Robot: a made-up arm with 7 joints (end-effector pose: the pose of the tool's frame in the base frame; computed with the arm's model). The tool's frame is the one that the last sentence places. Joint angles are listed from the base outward.
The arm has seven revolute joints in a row. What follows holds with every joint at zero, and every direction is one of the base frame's.
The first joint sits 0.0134 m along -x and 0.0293 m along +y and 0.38 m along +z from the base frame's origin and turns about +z.
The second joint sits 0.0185 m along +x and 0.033 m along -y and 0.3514 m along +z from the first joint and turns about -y.
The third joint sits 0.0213 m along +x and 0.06 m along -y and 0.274 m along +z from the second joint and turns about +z.
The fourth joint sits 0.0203 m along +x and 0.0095 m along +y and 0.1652 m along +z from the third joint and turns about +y.
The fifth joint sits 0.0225 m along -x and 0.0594 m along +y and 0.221 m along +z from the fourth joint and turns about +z.
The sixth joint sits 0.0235 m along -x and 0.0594 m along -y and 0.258 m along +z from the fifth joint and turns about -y.
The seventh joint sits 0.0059 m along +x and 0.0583 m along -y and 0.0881 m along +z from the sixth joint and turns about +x.
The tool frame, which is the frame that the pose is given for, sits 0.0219 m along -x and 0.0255 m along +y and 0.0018 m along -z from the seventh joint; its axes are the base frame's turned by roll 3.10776, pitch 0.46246 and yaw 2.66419 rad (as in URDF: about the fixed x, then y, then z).
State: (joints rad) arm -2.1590 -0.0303 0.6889 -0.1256 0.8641 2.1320 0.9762
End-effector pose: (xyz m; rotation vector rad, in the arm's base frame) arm -0.2095 0.0634 1.5720 -0.3109 0.7782 0.3883
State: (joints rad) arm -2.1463 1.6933 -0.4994 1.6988 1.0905 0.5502 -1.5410
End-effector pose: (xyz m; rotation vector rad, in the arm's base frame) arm -0.1460 0.5425 1.1553 1.5563 0.6783 -2.0334
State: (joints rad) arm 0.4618 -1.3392 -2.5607 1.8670 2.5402 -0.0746 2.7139
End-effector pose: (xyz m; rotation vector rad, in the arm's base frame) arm 0.3356 -0.3940 1.1138 -0.4623 0.3763 -2.6776
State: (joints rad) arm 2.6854 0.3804 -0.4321 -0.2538 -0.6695 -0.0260 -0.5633
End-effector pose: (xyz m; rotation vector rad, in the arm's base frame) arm 0.4263 -0.2051 1.5433 -1.1594 2.1644 0.6413
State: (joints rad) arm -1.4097 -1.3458 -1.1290 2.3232 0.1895 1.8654 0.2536
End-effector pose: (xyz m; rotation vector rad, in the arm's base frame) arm -0.4498 -0.3155 0.6244 -1.9641 0.1338 0.1599
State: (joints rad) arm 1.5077 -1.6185 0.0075 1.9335 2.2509 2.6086 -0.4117
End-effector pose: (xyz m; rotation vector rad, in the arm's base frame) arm -0.0004 0.2474 0.3307 -1.4135 -2.4491 1.3535
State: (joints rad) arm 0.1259 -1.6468 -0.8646 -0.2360 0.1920 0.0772 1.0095
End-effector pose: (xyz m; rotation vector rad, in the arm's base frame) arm 0.9997 0.1637 0.7724 -1.4732 -2.1089 0.3920
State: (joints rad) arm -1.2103 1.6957 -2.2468 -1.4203 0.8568 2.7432 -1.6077
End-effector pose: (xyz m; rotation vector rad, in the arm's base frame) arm 0.0042 0.6281 0.8950 1.2966 2.5394 0.8708
